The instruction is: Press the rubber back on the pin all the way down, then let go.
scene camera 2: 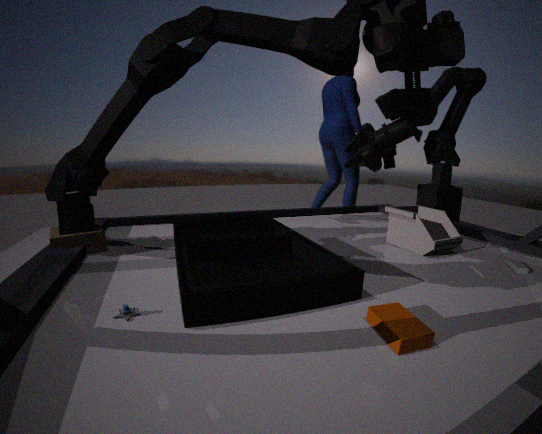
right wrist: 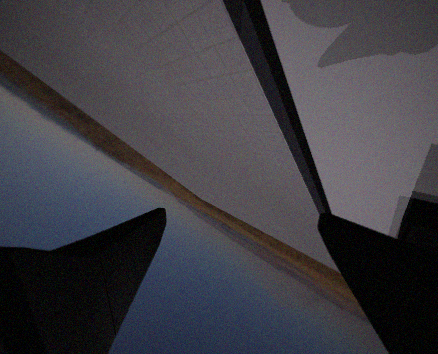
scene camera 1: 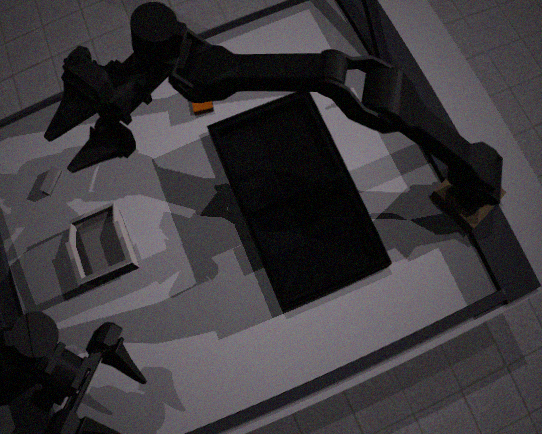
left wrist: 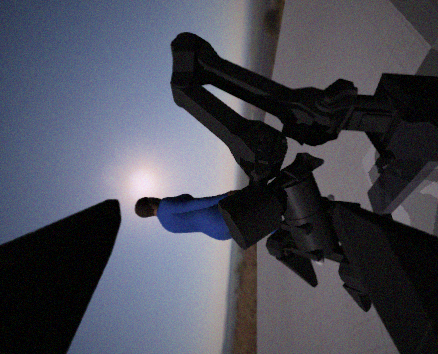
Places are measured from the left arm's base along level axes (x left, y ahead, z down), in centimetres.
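Pixels of known places: left gripper, fingertip midpoint: [scene camera 1: 58,156] [left wrist: 229,211]; right gripper, fingertip midpoint: [scene camera 2: 345,158] [right wrist: 241,217] [scene camera 1: 134,409] [left wrist: 338,296]; left arm's base at its link origin: [scene camera 2: 75,229] [scene camera 1: 471,191]; right arm's base at its link origin: [scene camera 2: 440,186] [left wrist: 382,114].
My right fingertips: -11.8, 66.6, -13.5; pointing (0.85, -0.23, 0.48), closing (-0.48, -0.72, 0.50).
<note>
For each thing: its top centre in the pictures, then the offset to it from my right fingertips, as dx, dy, dz. "*": a spot on its surface instead.
- small star-shaped pin at its top centre: [scene camera 2: 124,307] -18.7, -64.2, +16.4
- large black tray at its top centre: [scene camera 2: 240,237] [scene camera 1: 295,191] -10.8, -43.1, +13.5
- orange block at its top centre: [scene camera 2: 399,319] [scene camera 1: 200,95] -39.0, -44.0, +15.7
- pale open holder at a spot on its surface: [scene camera 1: 127,240] [scene camera 2: 404,237] * -25.9, -14.5, +15.0
- small pale piece at its top centre: [scene camera 2: 517,263] [scene camera 1: 49,179] -47.5, -10.3, +16.3
The small star-shaped pin [scene camera 2: 127,315] lies in scene camera 2 on the pale surface left of the black tray, with the small blue rubber back [scene camera 2: 126,308] upright at its middle. How far down the back sits is too small to tell. The pin does not show in scene camera 1. My left gripper [scene camera 1: 59,153] is open and empty, raised at the upper left in scene camera 1, far from the pin. My right gripper [scene camera 2: 347,157] [left wrist: 338,296] [right wrist: 241,217] is open and empty, raised and also far from the pin.
The large black tray [scene camera 1: 336,167] [scene camera 2: 270,300] stands mid-table. An orange block [scene camera 1: 202,107] [scene camera 2: 400,327] lies near its corner. A pale open holder [scene camera 1: 127,240] [scene camera 2: 407,235] and a small pale piece [scene camera 1: 51,182] [scene camera 2: 519,267] lie farther off. A blue-clad person [scene camera 2: 337,115] [left wrist: 190,212] stands beyond the table.
</note>
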